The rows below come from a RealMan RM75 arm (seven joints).
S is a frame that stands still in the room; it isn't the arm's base.
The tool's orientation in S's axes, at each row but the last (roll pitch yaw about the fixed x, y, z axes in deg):
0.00 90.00 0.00
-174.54 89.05 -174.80
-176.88 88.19 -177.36
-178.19 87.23 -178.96
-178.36 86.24 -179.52
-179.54 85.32 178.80
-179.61 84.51 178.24
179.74 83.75 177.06
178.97 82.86 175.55
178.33 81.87 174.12
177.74 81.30 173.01
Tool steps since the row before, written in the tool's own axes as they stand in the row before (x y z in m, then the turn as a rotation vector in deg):
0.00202 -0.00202 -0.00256 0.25 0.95 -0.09
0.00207 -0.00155 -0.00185 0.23 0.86 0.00
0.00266 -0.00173 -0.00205 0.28 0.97 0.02
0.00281 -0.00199 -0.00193 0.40 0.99 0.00
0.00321 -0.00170 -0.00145 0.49 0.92 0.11
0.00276 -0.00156 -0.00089 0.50 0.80 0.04
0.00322 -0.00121 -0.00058 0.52 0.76 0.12
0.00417 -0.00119 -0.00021 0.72 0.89 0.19
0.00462 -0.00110 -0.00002 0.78 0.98 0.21
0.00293 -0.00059 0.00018 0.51 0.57 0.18
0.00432 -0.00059 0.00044 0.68 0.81 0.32
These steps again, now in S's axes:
-0.00256 -0.00202 -0.00202 -0.09 0.95 -0.25
-0.00189 -0.00154 -0.00204 0.00 0.86 -0.23
-0.00215 -0.00172 -0.00259 0.02 0.97 -0.28
-0.00209 -0.00197 -0.00271 -0.01 0.99 -0.40
-0.00169 -0.00167 -0.00310 0.10 0.92 -0.50
-0.00116 -0.00153 -0.00268 0.02 0.80 -0.50
-0.00093 -0.00118 -0.00315 0.10 0.76 -0.53
-0.00072 -0.00116 -0.00412 0.15 0.88 -0.74
-0.00066 -0.00105 -0.00458 0.17 0.97 -0.80
-0.00028 -0.00056 -0.00293 0.15 0.56 -0.53
-0.00026 -0.00054 -0.00434 0.28 0.79 -0.72

